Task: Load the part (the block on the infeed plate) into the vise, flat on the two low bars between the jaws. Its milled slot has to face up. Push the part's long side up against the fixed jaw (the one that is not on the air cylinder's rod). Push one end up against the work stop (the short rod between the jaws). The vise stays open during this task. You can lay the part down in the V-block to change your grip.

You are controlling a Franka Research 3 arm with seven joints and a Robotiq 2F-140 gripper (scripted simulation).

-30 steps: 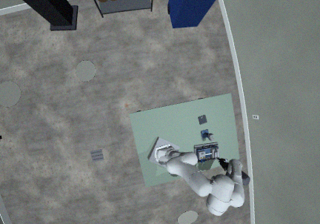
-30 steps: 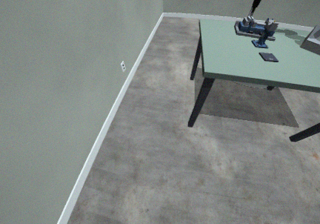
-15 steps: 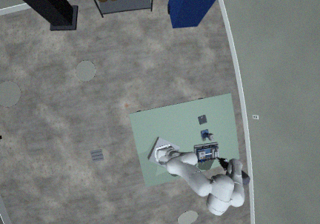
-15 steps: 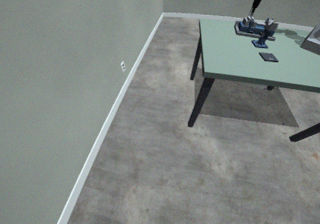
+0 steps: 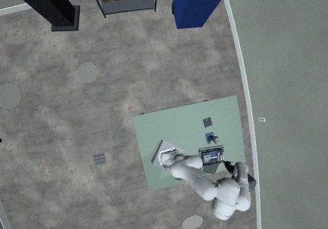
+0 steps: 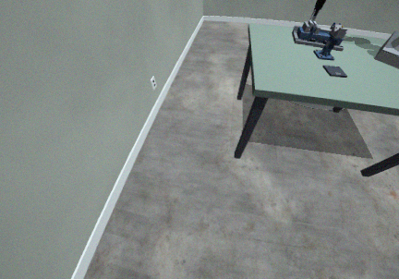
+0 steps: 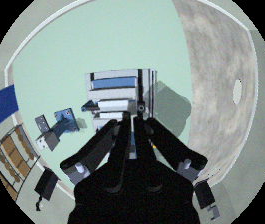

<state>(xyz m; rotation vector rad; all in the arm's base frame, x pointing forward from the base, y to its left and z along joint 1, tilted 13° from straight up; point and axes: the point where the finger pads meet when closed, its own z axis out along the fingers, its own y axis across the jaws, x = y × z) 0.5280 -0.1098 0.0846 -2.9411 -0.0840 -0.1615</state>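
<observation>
Right now my hand is 40 mm to the right of the part and 40 mm above it. From my hand the other things lie so: vise 70 mm behind, 40 mm to the left, 100 mm below.
</observation>
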